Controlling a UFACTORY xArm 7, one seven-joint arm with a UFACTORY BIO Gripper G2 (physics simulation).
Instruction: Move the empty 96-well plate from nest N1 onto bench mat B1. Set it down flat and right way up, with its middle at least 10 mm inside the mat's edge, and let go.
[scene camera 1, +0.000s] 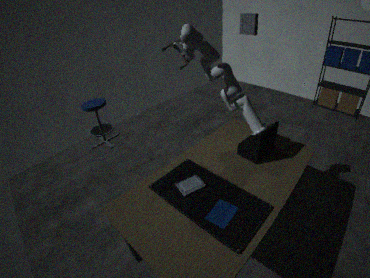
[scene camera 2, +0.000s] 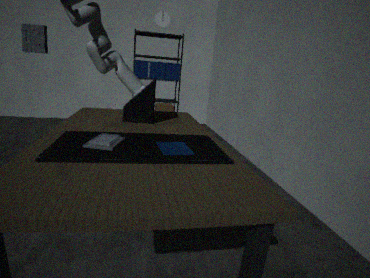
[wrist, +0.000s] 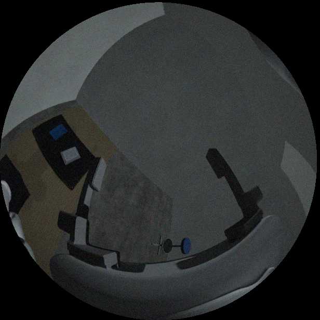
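Pixels of known places: hand at its tool point: (scene camera 1: 172, 58); arm's base at its link origin: (scene camera 1: 259, 131) (scene camera 2: 140, 91).
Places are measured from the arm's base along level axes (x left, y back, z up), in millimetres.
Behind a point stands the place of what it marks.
The pale 96-well plate (scene camera 1: 190, 184) {x -46, y -652, z -137 mm} (scene camera 2: 106, 140) {x -43, y -679, z -139 mm} (wrist: 70, 155) sits flat on nest N1 (scene camera 2: 95, 147) {x -74, y -724, z -156 mm}, whose low pale rim is hard to tell from the plate. The blue bench mat B1 (scene camera 1: 222, 213) {x 235, y -649, z -161 mm} (scene camera 2: 175, 148) {x 236, y -658, z -160 mm} (wrist: 58, 132) lies beside them, a short gap away, with nothing on it. My gripper (scene camera 1: 172, 59) {x -422, y -447, z 554 mm} (wrist: 157, 155) is open and empty. It is high up and far from the plate, past the arm's base, with its fingers facing away from the table. It does not show in scene camera 2. The wells are too dim to make out.
Plate and mat are on a black board (scene camera 1: 245, 205) {x 288, y -507, z -163 mm} (scene camera 2: 140, 145) {x 90, y -648, z -160 mm} on the wooden table (scene camera 1: 135, 215) {x -92, y -1039, z -176 mm} (scene camera 2: 140, 195) {x 138, y -1036, z -175 mm}. The arm's black wedge base (scene camera 1: 257, 147) {x 88, y -148, z -27 mm} (scene camera 2: 140, 107) {x 24, y -150, z -79 mm} stands behind the board. A blue stool (scene camera 1: 94, 104) (wrist: 186, 245) stands off the table; a shelf rack (scene camera 2: 159, 34) is behind.
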